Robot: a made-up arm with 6 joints.
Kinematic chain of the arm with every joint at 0, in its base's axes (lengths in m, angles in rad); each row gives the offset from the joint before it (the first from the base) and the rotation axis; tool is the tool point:
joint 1: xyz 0 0 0.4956 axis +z
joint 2: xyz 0.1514 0 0 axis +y
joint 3: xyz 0 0 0.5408 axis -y
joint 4: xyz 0 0 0.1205 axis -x
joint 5: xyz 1.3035 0 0 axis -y
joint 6: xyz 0.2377 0 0 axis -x
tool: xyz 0 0 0
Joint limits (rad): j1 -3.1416..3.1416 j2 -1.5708..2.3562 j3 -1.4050..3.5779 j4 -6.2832..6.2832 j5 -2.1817..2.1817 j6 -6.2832..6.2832
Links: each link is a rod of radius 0.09 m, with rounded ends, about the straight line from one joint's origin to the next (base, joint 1, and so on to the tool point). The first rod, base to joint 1, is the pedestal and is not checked.
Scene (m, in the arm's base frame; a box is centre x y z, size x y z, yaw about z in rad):
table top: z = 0
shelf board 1: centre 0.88 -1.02 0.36 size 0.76 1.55 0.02 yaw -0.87
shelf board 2: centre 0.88 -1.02 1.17 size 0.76 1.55 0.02 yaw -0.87
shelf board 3: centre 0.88 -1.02 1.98 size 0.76 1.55 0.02 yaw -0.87
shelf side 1: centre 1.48 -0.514 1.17 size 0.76 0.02 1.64 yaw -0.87
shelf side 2: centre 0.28 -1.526 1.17 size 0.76 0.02 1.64 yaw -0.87
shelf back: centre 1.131 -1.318 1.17 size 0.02 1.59 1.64 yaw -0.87
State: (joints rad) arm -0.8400 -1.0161 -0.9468 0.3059 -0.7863 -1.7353
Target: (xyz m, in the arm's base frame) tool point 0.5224 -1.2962 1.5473
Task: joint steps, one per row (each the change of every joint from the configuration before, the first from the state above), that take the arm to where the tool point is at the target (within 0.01 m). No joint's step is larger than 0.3 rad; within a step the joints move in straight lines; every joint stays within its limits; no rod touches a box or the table.
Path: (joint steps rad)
1: 0.0026 -0.1109 -0.0522 -0.0140 -0.2650 0.0000
2: 0.0025 -0.1110 -0.0522 -0.0141 -0.2651 0.0000
3: 0.0026 -0.1109 -0.0521 -0.0140 -0.2650 0.0000
4: 0.0026 -0.1110 -0.0522 -0.0141 -0.2651 0.0000
5: 0.0025 -0.1109 -0.0522 -0.0140 -0.2650 0.0000
6: -0.1315 0.0956 0.1737 0.0282 0.2862 0.0000
7: -0.1315 0.0957 0.1737 0.0283 0.2862 0.0000
8: -0.1315 0.0956 0.1737 0.0282 0.2862 0.0000
9: -0.1316 0.0956 0.1736 0.0283 0.2863 0.0000
10: 0.0627 0.2840 0.1722 0.0012 0.1917 0.0000
11: 0.0627 0.2840 0.1722 0.0013 0.1917 0.0000
12: 0.0626 0.2839 0.1721 0.0013 0.1917 0.0000

